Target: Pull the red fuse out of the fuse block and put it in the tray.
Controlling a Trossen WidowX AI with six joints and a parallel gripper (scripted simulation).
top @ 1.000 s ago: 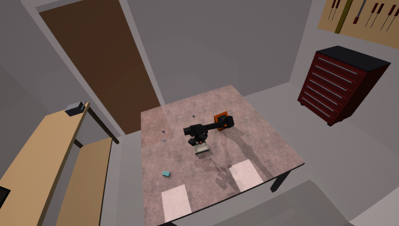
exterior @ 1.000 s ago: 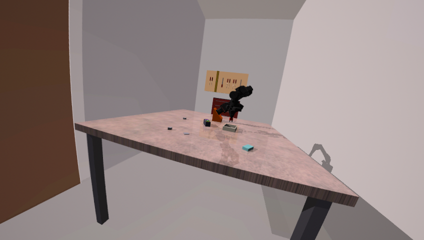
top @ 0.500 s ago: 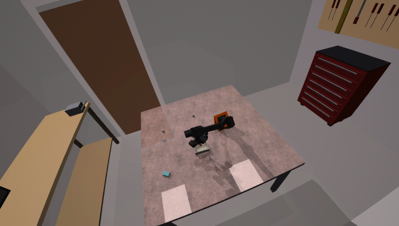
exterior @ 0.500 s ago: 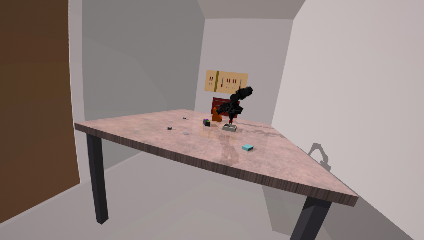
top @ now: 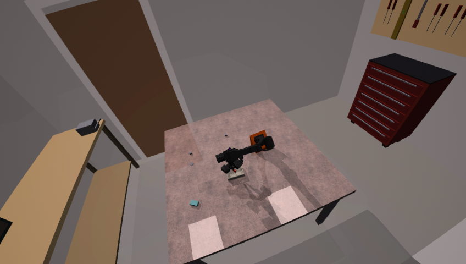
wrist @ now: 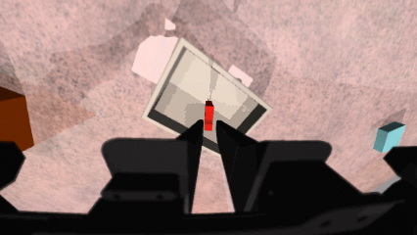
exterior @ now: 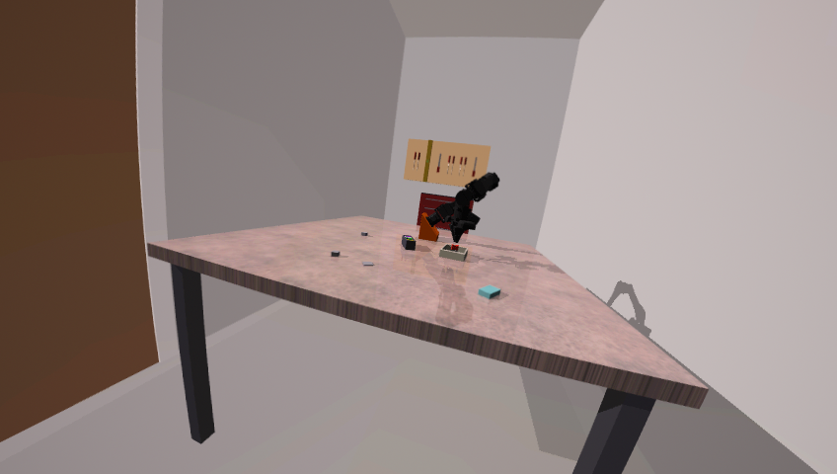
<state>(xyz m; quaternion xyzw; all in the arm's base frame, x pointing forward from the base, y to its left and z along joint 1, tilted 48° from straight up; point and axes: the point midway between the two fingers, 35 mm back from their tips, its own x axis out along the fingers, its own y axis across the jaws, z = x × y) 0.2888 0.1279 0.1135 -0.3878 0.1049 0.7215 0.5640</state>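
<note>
My gripper tip is 30 mm above the red fuse. Also, from my gripper tip: grey tray 50 mm below; teal block 360 mm ahead, 120 mm to the left, 50 mm below.
</note>
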